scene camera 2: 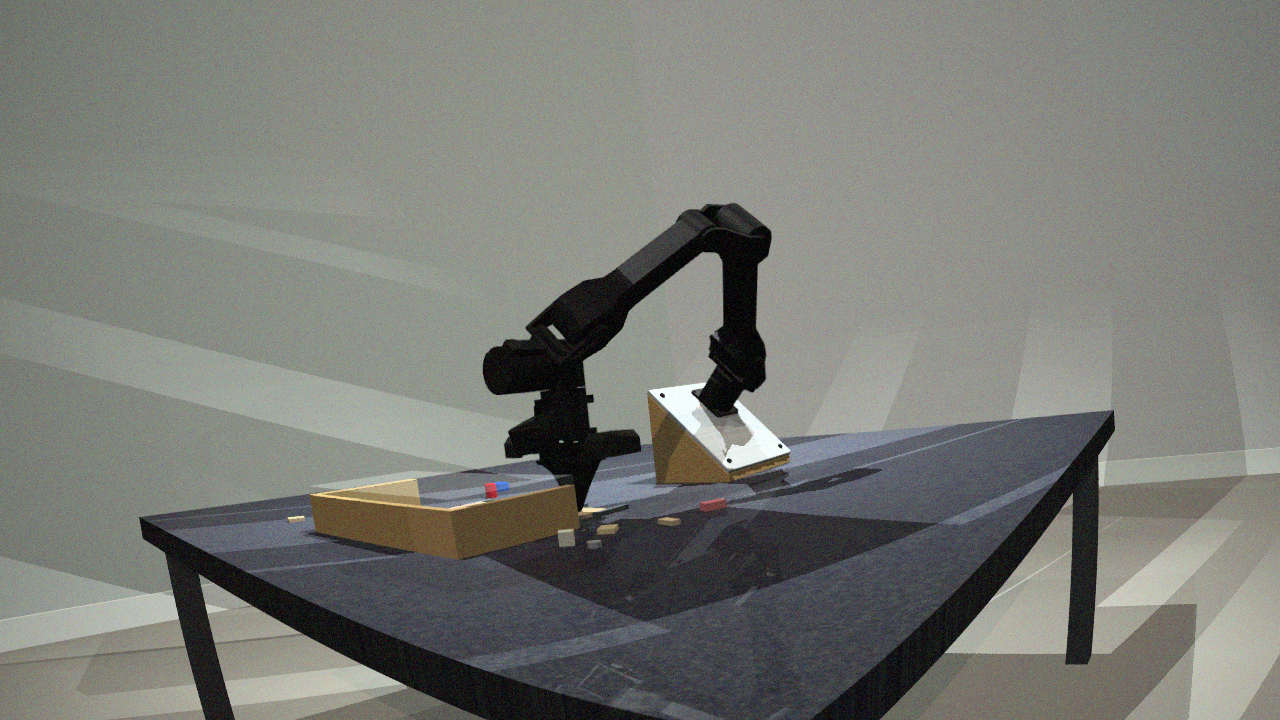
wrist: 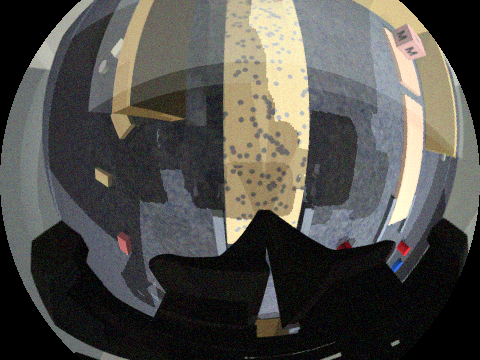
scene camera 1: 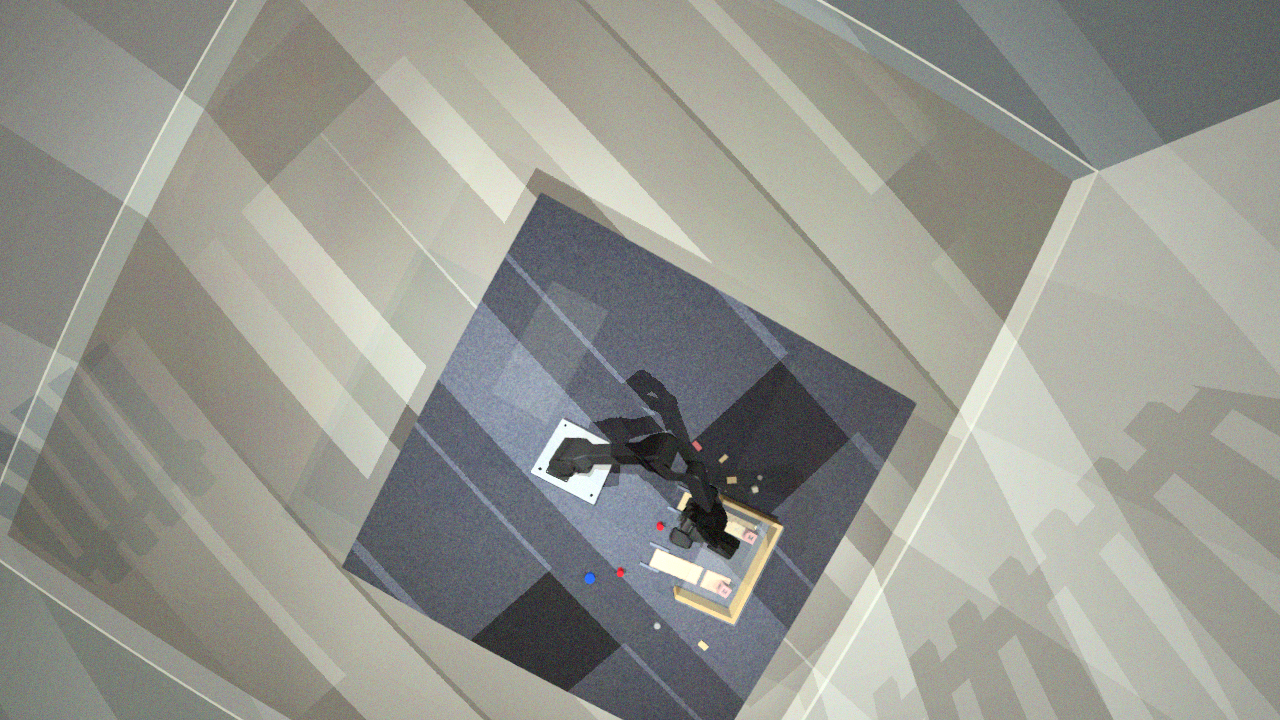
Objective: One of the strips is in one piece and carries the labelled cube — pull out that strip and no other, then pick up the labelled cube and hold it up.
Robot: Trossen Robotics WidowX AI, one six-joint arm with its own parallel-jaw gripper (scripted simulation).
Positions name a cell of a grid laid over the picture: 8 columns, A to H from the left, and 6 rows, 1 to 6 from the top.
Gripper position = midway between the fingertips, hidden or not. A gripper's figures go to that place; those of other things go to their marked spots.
Scene:
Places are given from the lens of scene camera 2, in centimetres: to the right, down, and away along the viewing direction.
my gripper (scene camera 2: D5): -8, 19, 106
open-fronted wooden box (scene camera 2: C5): -19, 16, 82

